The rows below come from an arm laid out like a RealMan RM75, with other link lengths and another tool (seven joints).
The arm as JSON. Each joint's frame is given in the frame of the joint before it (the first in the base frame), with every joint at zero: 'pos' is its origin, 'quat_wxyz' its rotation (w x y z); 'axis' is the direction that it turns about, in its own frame. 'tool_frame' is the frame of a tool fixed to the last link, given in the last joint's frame.
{
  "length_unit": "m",
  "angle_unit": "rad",
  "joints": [
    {
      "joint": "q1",
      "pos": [
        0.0,
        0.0,
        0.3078
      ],
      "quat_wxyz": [
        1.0,
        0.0,
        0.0,
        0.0
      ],
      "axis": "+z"
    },
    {
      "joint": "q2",
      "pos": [
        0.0,
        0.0,
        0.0
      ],
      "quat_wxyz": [
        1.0,
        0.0,
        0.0,
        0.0
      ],
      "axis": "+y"
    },
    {
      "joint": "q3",
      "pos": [
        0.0,
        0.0,
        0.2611
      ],
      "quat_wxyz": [
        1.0,
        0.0,
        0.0,
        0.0
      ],
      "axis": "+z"
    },
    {
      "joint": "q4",
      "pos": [
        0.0,
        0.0,
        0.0
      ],
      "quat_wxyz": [
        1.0,
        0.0,
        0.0,
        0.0
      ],
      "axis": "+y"
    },
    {
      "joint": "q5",
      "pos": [
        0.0,
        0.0,
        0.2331
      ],
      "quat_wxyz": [
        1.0,
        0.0,
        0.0,
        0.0
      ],
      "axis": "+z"
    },
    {
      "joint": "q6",
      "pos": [
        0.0,
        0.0,
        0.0
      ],
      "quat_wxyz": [
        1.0,
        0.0,
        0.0,
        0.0
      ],
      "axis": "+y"
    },
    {
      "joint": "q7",
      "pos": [
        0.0,
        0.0,
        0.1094
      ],
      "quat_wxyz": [
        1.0,
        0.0,
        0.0,
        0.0
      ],
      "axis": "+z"
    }
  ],
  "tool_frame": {
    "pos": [
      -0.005,
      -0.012,
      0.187
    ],
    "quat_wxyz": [
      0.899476,
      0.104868,
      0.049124,
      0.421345
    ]
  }
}
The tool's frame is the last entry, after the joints.
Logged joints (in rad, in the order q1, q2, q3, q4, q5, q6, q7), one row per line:
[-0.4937 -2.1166 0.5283 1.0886 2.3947 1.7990 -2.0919]
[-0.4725 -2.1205 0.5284 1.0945 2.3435 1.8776 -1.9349]
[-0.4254 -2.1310 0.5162 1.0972 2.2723 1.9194 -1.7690]
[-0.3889 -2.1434 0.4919 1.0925 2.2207 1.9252 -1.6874]
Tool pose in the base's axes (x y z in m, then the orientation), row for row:
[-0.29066 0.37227 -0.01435 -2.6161 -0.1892 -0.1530]
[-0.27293 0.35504 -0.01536 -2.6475 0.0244 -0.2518]
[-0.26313 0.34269 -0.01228 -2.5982 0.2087 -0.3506]
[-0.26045 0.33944 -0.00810 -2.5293 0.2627 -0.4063]
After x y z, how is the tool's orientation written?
As a rotation vector, in radians.
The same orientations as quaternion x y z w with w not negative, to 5 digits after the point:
[-0.96298 -0.06964 -0.05632 0.25428]
[-0.96669 0.00891 -0.09194 0.23869]
[-0.95575 0.07677 -0.12897 0.25300]
[-0.94306 0.09795 -0.15149 0.27945]

